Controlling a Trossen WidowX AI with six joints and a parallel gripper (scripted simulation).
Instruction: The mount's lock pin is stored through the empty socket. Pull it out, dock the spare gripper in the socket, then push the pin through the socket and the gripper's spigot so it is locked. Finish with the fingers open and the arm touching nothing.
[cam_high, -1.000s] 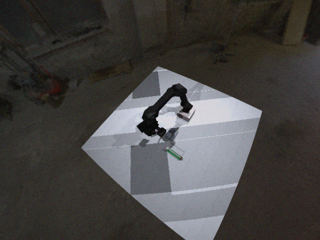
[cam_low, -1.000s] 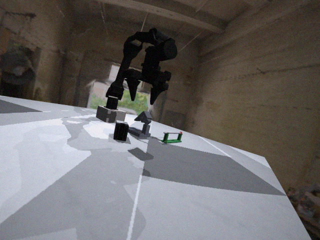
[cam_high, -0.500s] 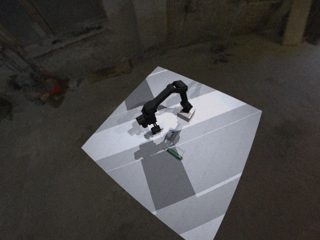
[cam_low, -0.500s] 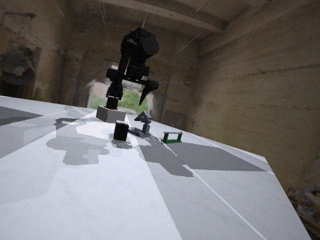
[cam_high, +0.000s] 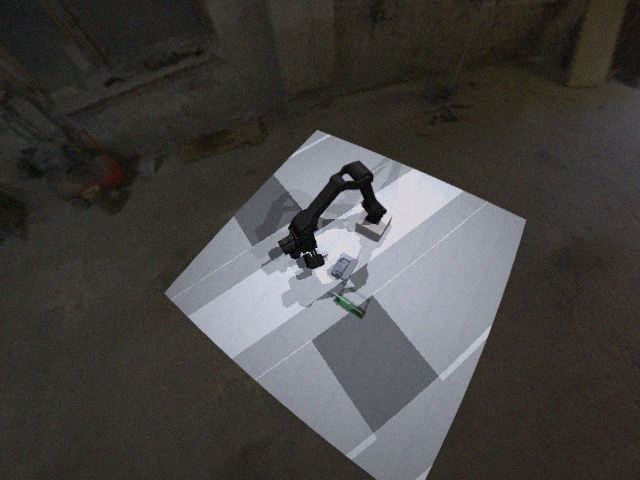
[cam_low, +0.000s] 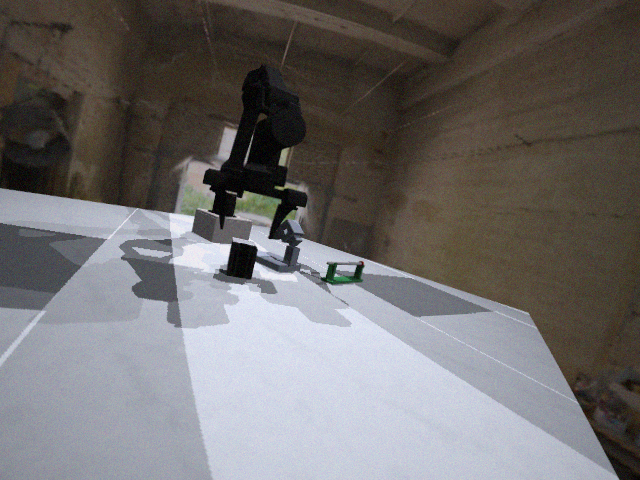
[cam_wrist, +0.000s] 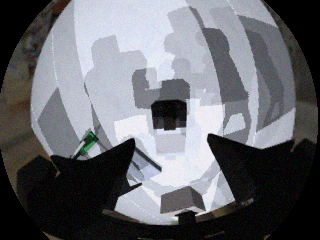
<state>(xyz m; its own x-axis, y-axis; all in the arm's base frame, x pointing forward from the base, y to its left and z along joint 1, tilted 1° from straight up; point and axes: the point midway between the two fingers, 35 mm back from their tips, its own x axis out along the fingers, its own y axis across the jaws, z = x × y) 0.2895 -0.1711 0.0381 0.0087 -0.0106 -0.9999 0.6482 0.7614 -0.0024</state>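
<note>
The black spare gripper is 5 cm below my gripper tip, 1 cm to the left of it and 1 cm behind it. From my gripper tip the other things lie so: green cradle 24 cm to the left, 12 cm ahead, 5 cm below; then grey mount 14 cm to the left, 2 cm below, 1 cm behind.
</note>
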